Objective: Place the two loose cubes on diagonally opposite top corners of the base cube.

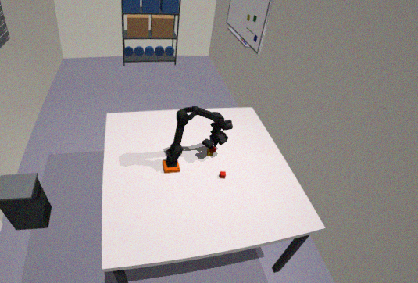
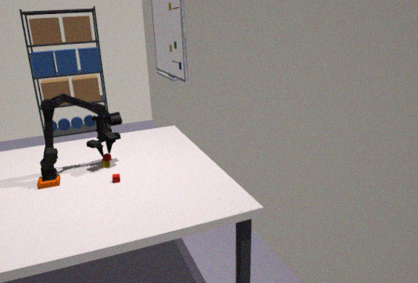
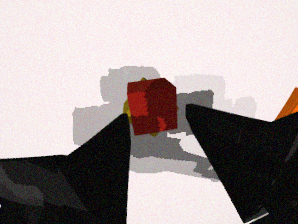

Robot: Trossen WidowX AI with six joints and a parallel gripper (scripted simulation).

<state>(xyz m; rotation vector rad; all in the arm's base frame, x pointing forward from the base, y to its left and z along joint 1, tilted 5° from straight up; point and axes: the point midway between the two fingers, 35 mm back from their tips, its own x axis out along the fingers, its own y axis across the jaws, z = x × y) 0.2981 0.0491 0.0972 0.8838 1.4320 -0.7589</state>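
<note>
Now: gripper tip 2 cm above the red cube. From my gripper tip the other things lie so: yellow base cube 5 cm below, 1 cm to the left, 1 cm behind.
</note>
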